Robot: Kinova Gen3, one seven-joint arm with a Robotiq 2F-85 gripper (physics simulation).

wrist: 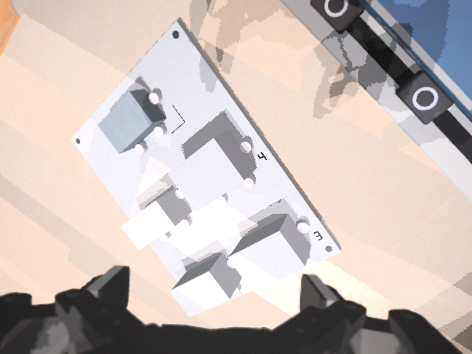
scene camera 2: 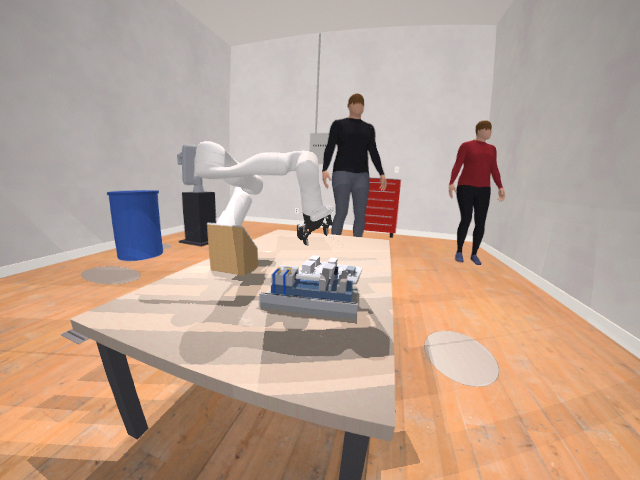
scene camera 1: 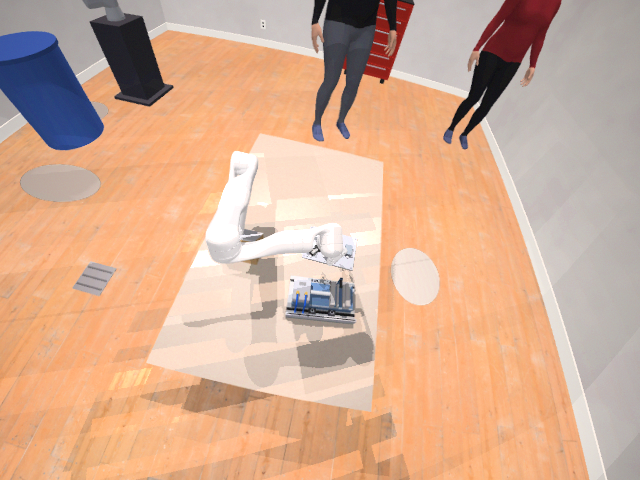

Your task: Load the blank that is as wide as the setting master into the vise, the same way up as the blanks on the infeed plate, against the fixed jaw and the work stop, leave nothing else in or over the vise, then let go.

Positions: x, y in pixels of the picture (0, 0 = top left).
Scene:
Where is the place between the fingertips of my gripper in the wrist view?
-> At 215, 288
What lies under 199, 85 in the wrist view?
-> A white infeed plate.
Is my gripper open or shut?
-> Open.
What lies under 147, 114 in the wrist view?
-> A setting master.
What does my gripper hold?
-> Nothing.

